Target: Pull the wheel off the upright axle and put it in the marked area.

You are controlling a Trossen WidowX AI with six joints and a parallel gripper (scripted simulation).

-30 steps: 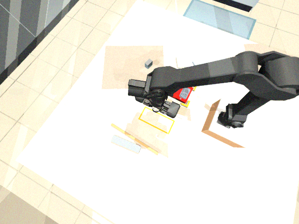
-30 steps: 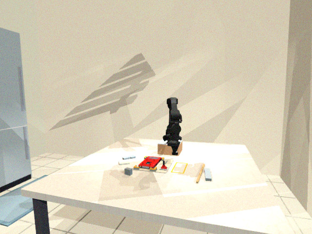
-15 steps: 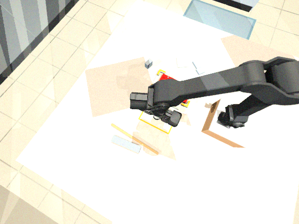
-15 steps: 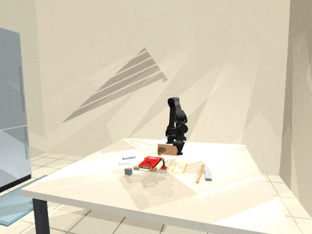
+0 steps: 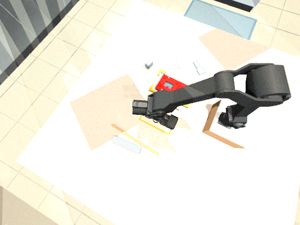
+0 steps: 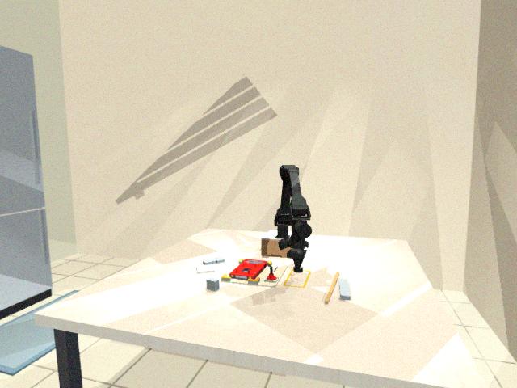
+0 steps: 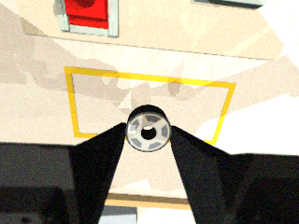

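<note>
The wheel is right at my gripper tip. Round my gripper tip: wooden stick (5 cm ahead, 15 cm to the left, 3 cm below); then small grey cube (21 cm ahead, 29 cm to the right, 2 cm below).
</note>
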